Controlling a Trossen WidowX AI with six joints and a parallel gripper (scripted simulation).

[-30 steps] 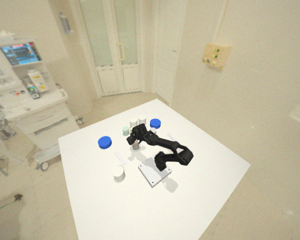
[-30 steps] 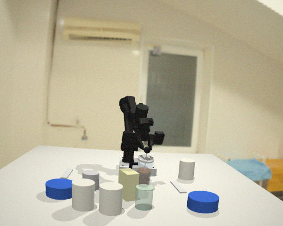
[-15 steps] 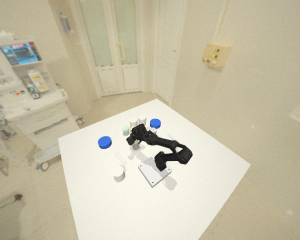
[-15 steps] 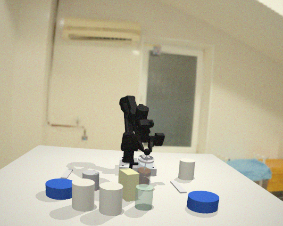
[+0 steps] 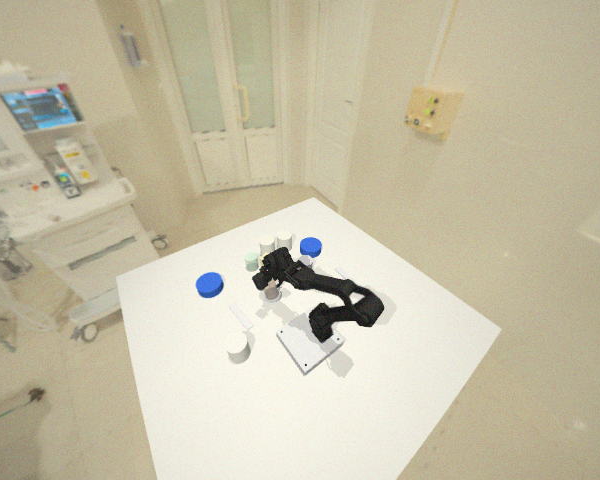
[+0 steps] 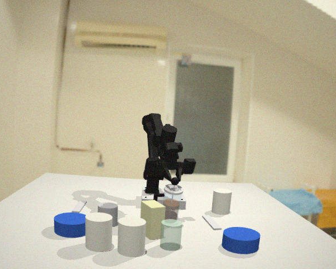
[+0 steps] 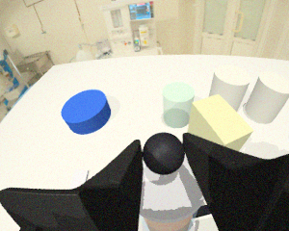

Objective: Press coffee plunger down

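Now: the coffee press 80 mm below my gripper tip, 20 mm to the right of it and 20 mm behind it. Round my gripper tip: pale yellow block 120 mm below, 80 mm to the right, 80 mm ahead; pale green glass 180 mm ahead, 130 mm below, 20 mm to the right.
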